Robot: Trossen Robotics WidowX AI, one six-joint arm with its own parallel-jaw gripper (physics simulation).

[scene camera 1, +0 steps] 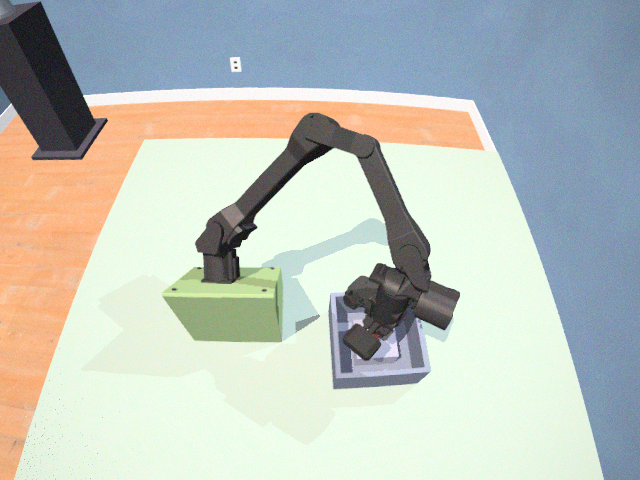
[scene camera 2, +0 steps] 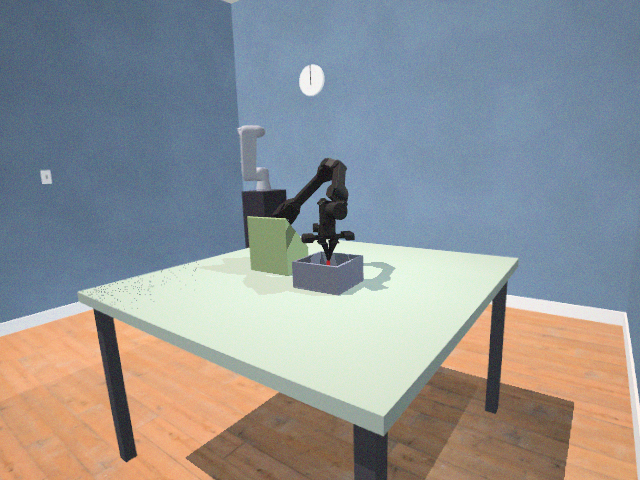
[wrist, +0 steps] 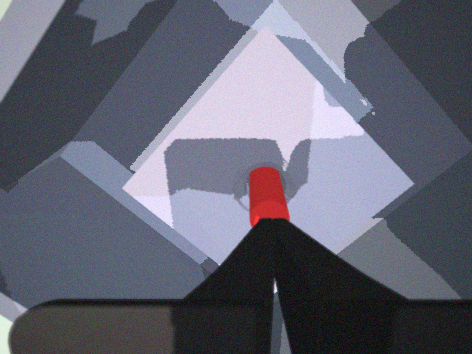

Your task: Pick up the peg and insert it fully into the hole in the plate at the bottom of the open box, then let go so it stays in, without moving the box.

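Observation:
A red peg stands out of the round hole in the pale plate. How deep it sits cannot be told. The plate lies at the bottom of the blue-grey open box. My gripper is shut, its fingertips together with no peg between them. It points down into the box, and its tips are right at the peg's upper end, overlapping it in the wrist view. Whether they touch it cannot be told. The arm hides part of the box in scene camera 1.
The box walls surround the plate and the fingertips. The green block under the arm's base stands to the left of the box in scene camera 1. Both rest on the pale green table. A dark pedestal stands beyond the table.

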